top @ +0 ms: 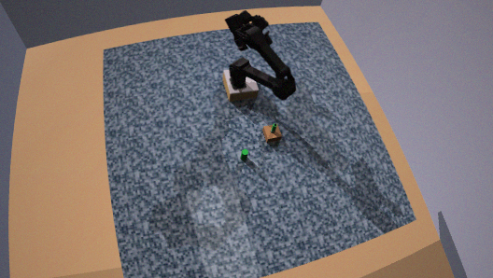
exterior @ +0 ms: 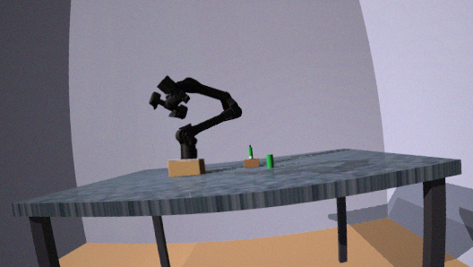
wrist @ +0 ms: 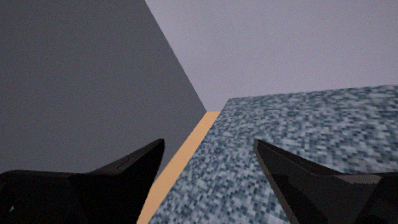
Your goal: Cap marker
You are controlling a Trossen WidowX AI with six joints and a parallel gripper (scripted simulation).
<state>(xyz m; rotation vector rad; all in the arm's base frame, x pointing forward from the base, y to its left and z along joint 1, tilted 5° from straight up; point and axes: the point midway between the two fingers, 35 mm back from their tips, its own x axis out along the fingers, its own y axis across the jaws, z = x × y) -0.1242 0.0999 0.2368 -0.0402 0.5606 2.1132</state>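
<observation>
Now: gripper tip 47 cm short of the green cap, 22 cm to the left of it and 27 cm above it. Also, from my gripper tip: holder block 40 cm ahead, 7 cm to the right, 28 cm below.
</observation>
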